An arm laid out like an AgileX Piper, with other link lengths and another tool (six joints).
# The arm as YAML. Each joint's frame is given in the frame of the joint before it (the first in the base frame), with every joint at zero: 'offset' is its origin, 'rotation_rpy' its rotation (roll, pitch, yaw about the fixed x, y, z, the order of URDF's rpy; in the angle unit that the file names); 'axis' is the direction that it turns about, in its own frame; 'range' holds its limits. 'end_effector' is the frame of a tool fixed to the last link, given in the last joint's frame.
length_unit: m
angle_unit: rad
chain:
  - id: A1
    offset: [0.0, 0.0, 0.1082]
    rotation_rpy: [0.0, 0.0, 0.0]
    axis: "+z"
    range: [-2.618, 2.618]
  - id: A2
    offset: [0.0, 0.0, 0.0]
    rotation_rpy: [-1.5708, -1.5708, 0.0]
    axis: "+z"
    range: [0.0, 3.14]
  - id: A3
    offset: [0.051, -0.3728, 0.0]
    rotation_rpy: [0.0, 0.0, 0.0]
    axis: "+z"
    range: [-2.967, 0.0]
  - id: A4
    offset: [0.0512, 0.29, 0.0]
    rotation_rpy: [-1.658, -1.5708, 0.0]
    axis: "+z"
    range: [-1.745, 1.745]
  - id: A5
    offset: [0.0, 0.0, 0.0]
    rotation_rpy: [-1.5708, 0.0, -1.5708]
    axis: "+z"
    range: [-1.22, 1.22]
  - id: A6
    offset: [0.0, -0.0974, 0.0]
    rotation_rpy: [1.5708, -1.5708, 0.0]
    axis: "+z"
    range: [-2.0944, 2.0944]
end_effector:
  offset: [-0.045, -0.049, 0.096]
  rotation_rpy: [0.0, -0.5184, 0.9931]
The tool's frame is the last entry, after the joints.
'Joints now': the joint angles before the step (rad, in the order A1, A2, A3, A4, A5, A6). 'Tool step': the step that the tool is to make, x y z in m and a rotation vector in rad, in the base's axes. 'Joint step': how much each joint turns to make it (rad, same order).
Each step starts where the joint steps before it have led.
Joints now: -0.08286 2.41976 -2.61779 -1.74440 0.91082 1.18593
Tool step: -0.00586 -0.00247 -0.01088 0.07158 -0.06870 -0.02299
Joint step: -0.00001 0.00002 -0.00005 0.02725 0.05314 0.06791
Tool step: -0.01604 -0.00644 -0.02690 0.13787 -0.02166 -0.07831
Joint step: -0.00599 0.00003 -0.00006 0.11337 0.10896 -0.00005
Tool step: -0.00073 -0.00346 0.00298 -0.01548 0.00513 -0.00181
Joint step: -0.00551 -0.00009 0.00018 -0.01240 -0.00816 -0.00374
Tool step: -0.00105 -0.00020 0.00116 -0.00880 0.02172 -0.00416
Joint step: 0.00001 0.00000 0.00002 -0.00002 0.00001 -0.02377
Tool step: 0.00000 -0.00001 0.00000 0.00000 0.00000 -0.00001
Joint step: -0.00002 0.00003 -0.00007 0.00002 -0.00001 -0.00004
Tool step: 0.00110 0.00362 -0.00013 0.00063 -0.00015 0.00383
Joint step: 0.00599 -0.00001 0.00004 0.00000 0.00226 0.00002
